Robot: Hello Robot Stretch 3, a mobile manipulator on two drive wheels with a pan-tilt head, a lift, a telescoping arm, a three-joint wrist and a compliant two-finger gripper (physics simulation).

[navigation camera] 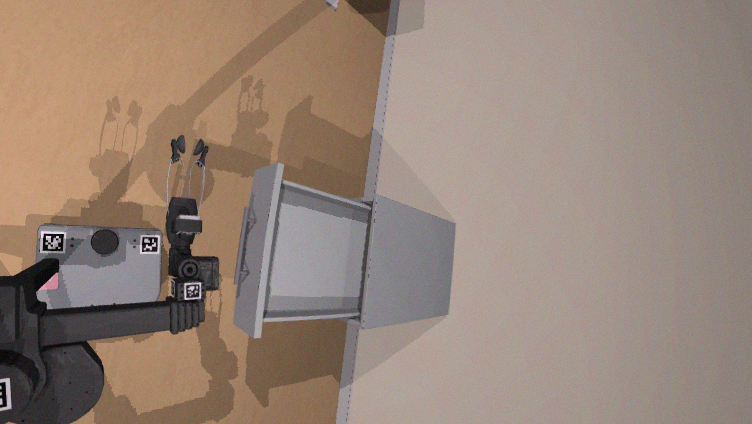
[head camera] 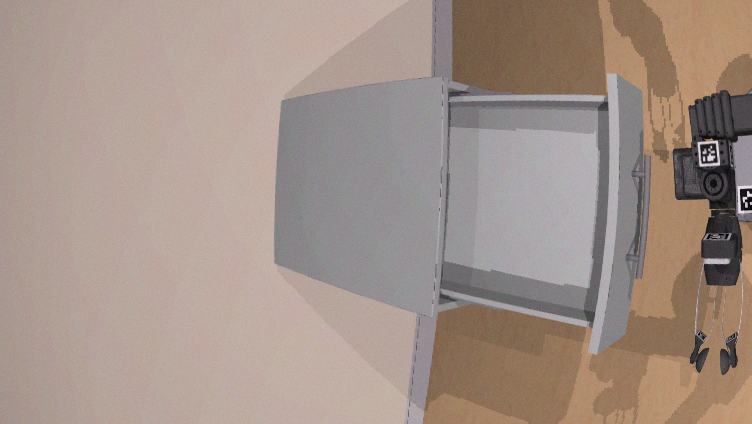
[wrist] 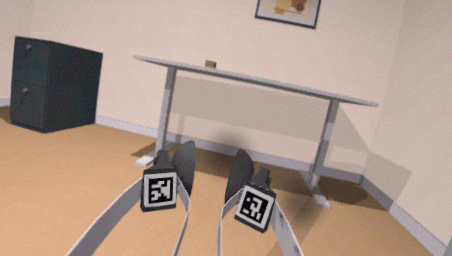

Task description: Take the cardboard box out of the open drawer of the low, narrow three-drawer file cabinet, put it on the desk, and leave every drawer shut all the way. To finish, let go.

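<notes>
The low grey file cabinet [head camera: 358, 194] [navigation camera: 410, 263] stands against the wall. One drawer [head camera: 626, 210] [navigation camera: 258, 252] is pulled far out, and no box shows inside it. The lower drawers are hidden beneath it. In the wrist view a small brown cardboard box [wrist: 210, 64] sits on the desk [wrist: 280, 84], left of its middle. My gripper [head camera: 711, 360] [navigation camera: 190, 144] [wrist: 213, 163] is open and empty, with its fingers apart. It is out in front of the drawer's handle side, beyond the drawer, and points along the drawer front towards the desk side, touching nothing.
A dark two-drawer cabinet [wrist: 55, 85] stands left of the desk in the wrist view. A framed picture [wrist: 287, 11] hangs above the desk. My grey base [navigation camera: 100, 273] is on the floor in front of the open drawer. A skirting board [head camera: 442, 42] runs along the wall beside the cabinet.
</notes>
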